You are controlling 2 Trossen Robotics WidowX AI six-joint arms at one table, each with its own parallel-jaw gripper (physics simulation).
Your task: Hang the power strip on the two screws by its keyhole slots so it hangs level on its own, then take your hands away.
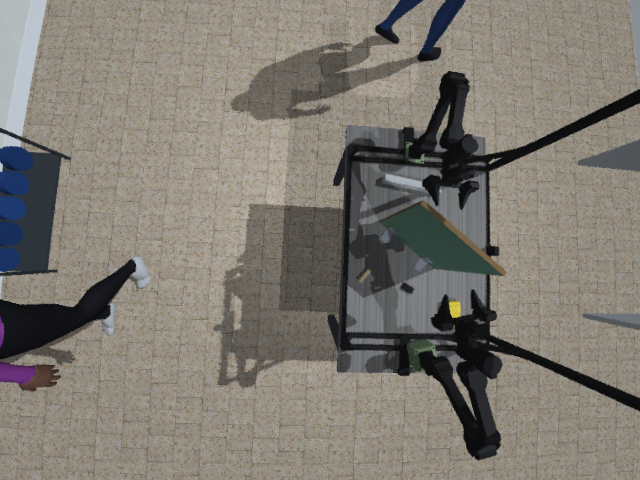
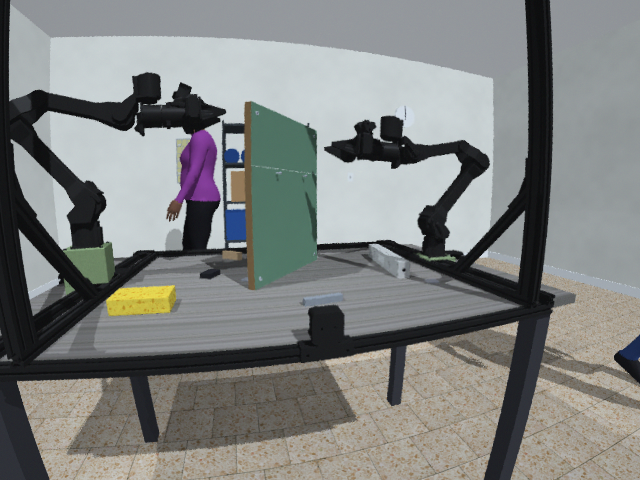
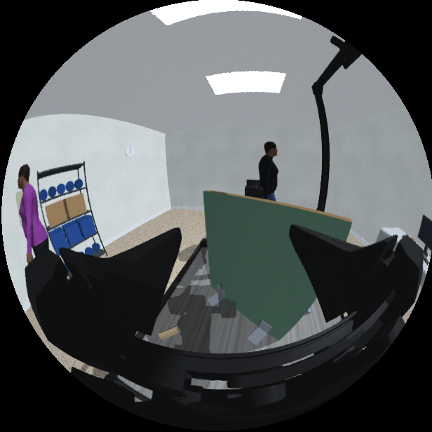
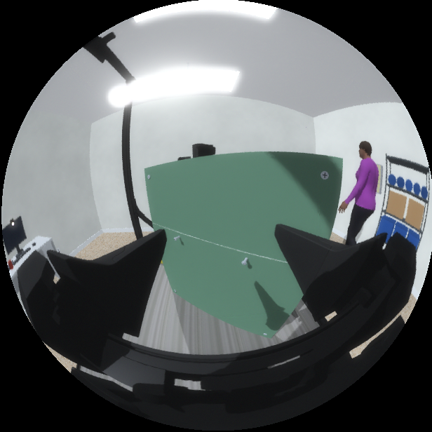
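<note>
The pale power strip lies flat on the table beside the right arm's base. A green board stands upright between the arms. Two screws stick out below a thin white line on its face towards the right arm: one screw and another screw. My right gripper is open and empty, raised before that face. My left gripper is open and empty, raised behind the board.
A yellow sponge, a black block and a wooden block lie on the left arm's side. A grey bar lies near the front edge. Grey brackets stand at the board's foot.
</note>
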